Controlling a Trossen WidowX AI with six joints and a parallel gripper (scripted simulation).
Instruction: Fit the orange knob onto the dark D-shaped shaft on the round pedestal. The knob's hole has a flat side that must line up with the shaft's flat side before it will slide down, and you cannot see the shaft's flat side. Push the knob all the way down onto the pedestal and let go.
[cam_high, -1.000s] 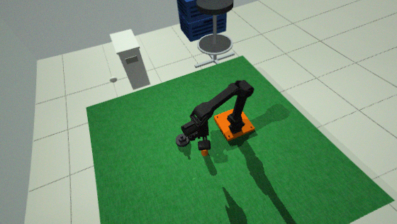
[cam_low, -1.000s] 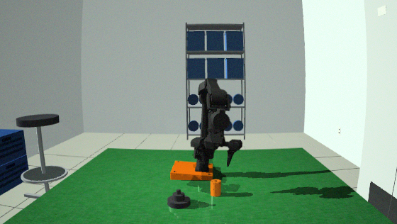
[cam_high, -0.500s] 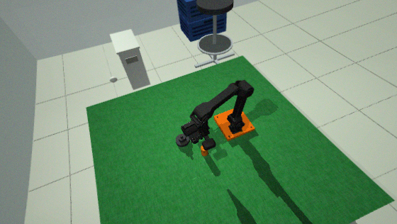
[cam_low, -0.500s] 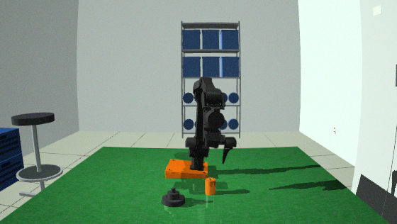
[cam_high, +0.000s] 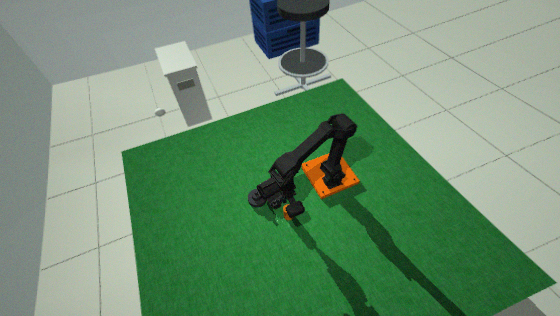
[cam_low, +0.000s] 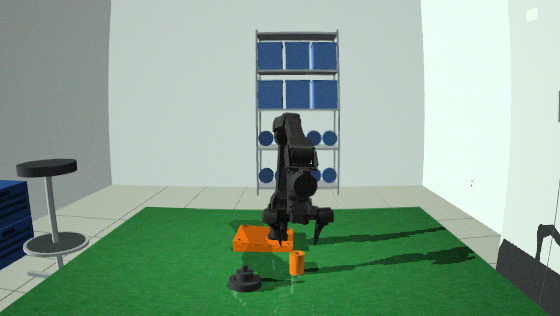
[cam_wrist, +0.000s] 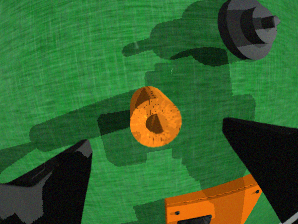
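The orange knob is 5 cm below my gripper tip. Round my gripper tip: dark round pedestal: 14 cm to the right, 9 cm ahead, 5 cm below.
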